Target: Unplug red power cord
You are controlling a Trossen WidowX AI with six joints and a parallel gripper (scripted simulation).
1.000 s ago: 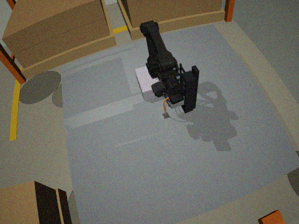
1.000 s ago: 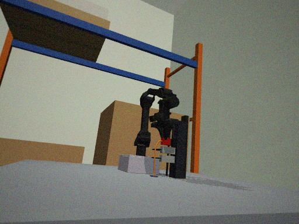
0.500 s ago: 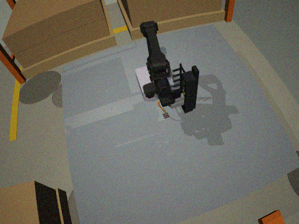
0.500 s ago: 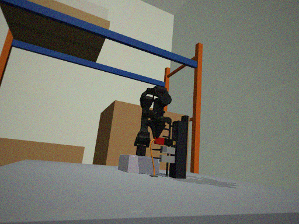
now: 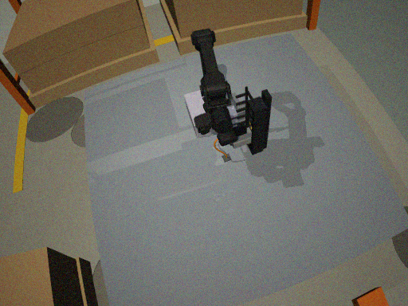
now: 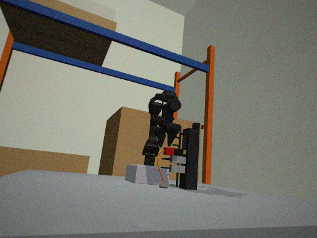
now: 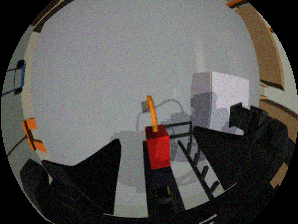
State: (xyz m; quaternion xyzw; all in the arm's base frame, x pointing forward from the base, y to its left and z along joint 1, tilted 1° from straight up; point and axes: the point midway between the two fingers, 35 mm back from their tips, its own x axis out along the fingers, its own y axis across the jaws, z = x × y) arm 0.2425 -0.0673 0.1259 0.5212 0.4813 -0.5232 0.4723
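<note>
Now: gripper tip 40 mm to the right of the red plug and 10 mm above it.
</note>
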